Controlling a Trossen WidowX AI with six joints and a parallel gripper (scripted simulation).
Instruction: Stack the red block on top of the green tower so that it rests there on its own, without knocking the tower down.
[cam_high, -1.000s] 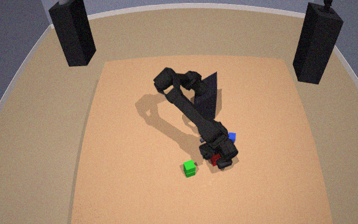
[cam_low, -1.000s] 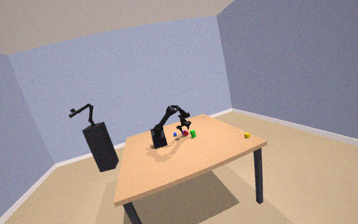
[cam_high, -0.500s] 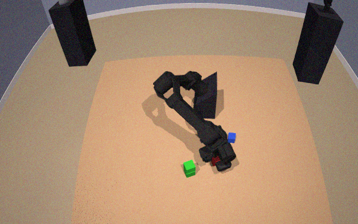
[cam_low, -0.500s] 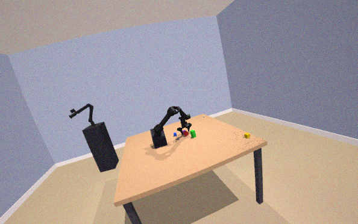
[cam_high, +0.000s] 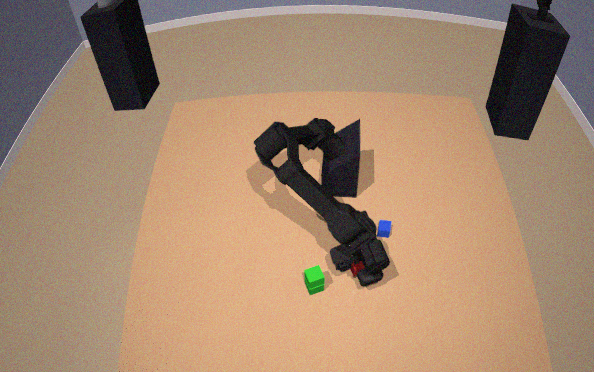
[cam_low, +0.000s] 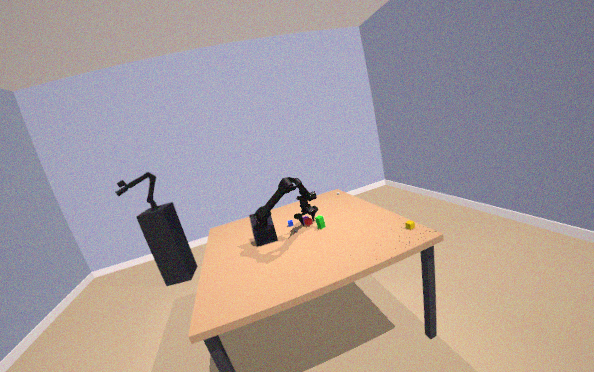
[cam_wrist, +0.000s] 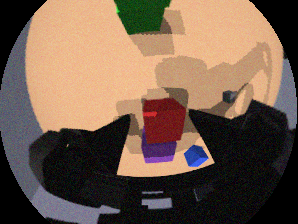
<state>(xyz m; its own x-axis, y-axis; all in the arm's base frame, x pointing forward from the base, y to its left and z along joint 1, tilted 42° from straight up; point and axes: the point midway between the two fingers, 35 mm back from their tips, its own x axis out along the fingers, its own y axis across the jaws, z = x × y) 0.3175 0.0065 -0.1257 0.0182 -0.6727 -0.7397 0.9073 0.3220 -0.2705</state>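
Right now my gripper tip is 1 cm past the purple block, 4 cm to the right of it and 1 cm below it. Round my gripper tip: red block (1 cm above); then blue block (13 cm behind, 7 cm to the left, 1 cm above); then yellow block (52 cm ahead, 47 cm to the right, 1 cm above).
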